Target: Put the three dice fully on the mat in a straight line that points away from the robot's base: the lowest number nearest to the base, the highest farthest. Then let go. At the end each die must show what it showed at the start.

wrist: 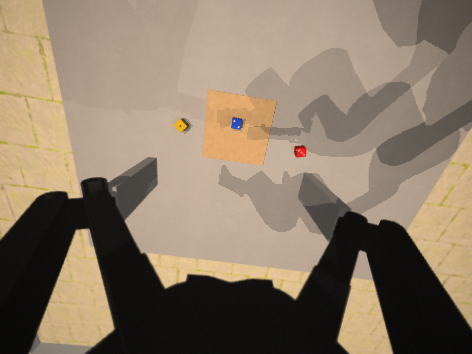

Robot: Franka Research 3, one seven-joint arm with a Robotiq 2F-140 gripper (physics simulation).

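Note:
There is my gripper (230, 178), which I can see. I can see an orange mat (248, 145) as well.

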